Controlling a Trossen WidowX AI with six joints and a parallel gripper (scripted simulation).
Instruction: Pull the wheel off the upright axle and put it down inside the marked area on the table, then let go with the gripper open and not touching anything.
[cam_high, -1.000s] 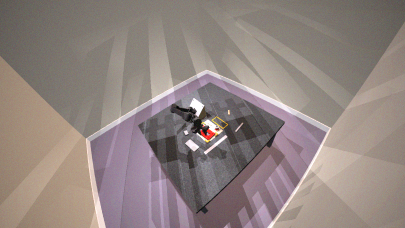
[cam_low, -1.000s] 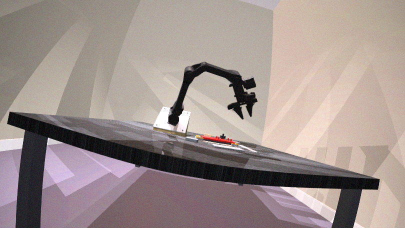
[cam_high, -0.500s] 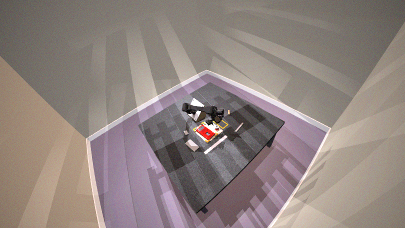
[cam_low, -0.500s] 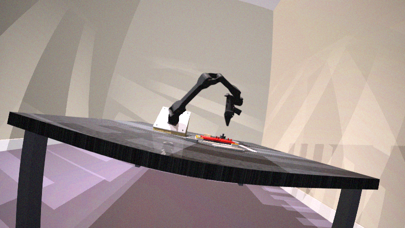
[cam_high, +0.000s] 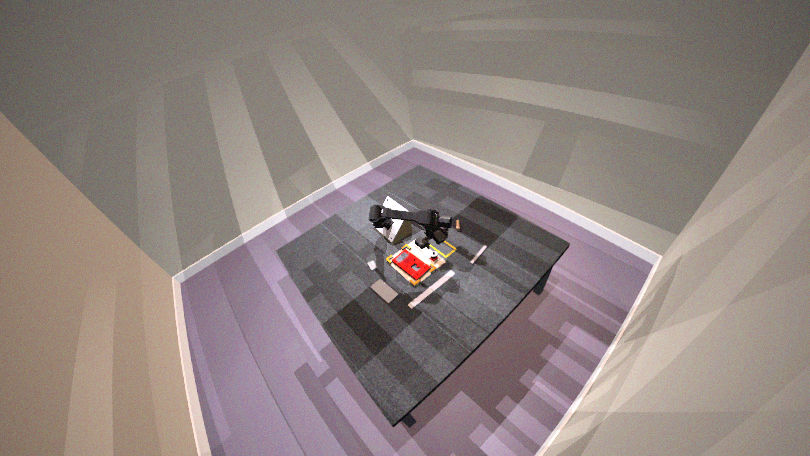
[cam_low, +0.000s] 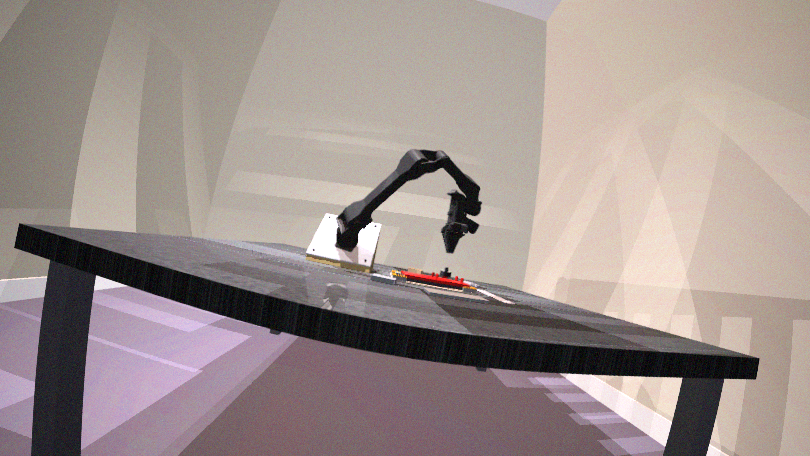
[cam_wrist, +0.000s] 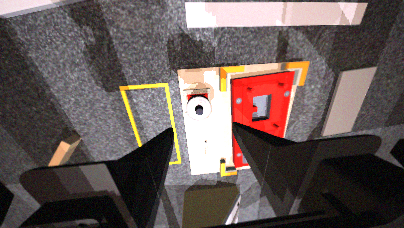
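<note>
The wheel is 7 cm below my gripper tip. From my gripper tip the other things lie so: pale strip 15 cm ahead, 12 cm to the right, 11 cm below; then white flat plate 33 cm to the right, 11 cm below, 2 cm ahead; then tan block 26 cm to the left, 12 cm behind, 10 cm below.
</note>
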